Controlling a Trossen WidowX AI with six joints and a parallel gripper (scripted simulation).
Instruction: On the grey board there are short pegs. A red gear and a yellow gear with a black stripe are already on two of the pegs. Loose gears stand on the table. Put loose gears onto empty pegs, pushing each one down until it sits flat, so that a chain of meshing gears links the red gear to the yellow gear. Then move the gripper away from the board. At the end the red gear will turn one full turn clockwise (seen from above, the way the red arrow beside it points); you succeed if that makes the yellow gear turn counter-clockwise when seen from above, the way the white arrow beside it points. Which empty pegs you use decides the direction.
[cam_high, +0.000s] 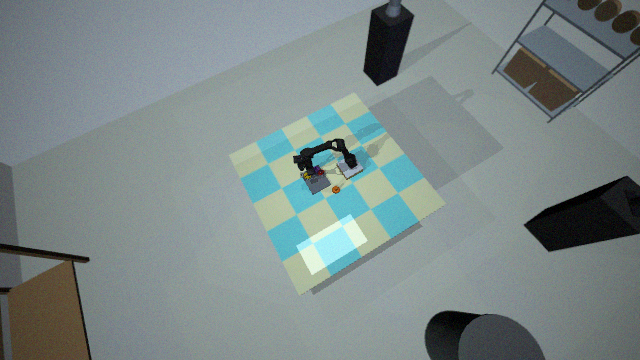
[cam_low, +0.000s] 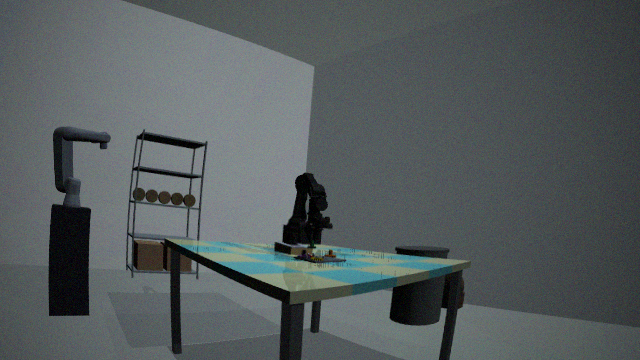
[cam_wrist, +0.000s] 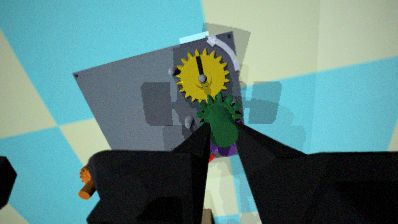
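My gripper tip is 70 mm above the purple gear and 50 mm past it. Also, from my gripper tip: red gear: 80 mm below, 70 mm behind, 50 mm to the left; green gear: 10 mm below; white arrow: 80 mm below, 50 mm ahead, 20 mm to the right.
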